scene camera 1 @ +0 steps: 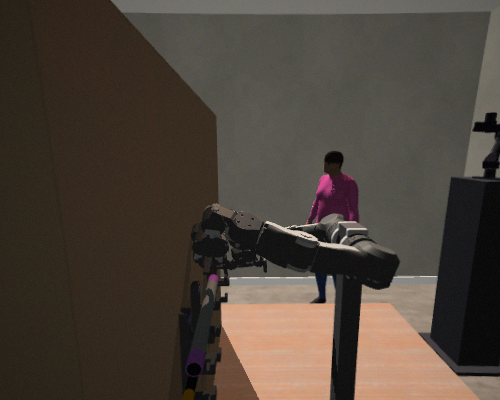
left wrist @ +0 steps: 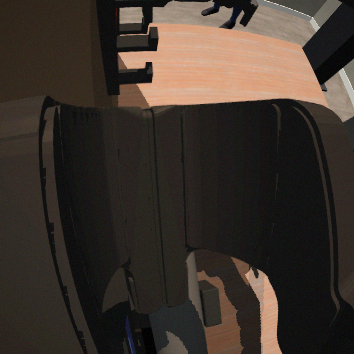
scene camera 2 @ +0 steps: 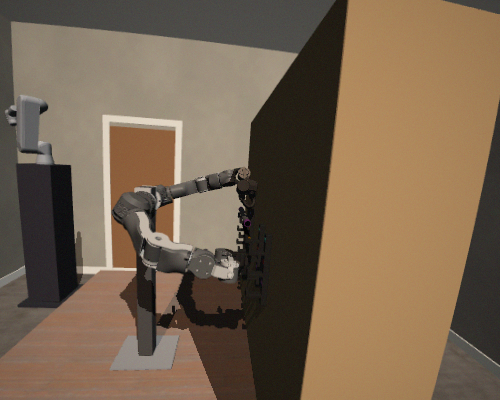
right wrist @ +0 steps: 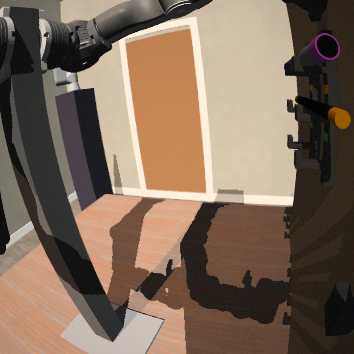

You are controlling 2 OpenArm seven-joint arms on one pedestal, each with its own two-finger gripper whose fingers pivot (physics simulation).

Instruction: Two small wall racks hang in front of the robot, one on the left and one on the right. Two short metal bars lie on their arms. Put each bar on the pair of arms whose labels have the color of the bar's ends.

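Observation:
A grey bar with purple ends (scene camera 1: pixel 204 317) (scene camera 2: pixel 247 222) (right wrist: pixel 320 48) lies on upper arms of the left rack (right wrist: pixel 306 161). Its grey body also shows low in the left wrist view (left wrist: pixel 175 320); the end there is hidden behind fingers. A black bar with orange ends (right wrist: pixel 322 108) lies lower on that rack; an orange end also shows in scene camera 1 (scene camera 1: pixel 188 395). My left gripper (left wrist: pixel 162 295) (scene camera 1: pixel 212 266) is shut and empty, over the purple-ended bar's far end. My right gripper (scene camera 2: pixel 235 270) is open and empty, beside the right rack (scene camera 2: pixel 256 280) (left wrist: pixel 108 65).
The brown wall block (scene camera 1: pixel 135 175) (scene camera 2: pixel 400 200) stands directly behind the racks. The pedestal (scene camera 1: pixel 346 340) (scene camera 2: pixel 146 310) stands a little way from the wall. Several black hooked arms (left wrist: pixel 137 75) stick out from the right rack. Rack label colors are mostly too small or hidden.

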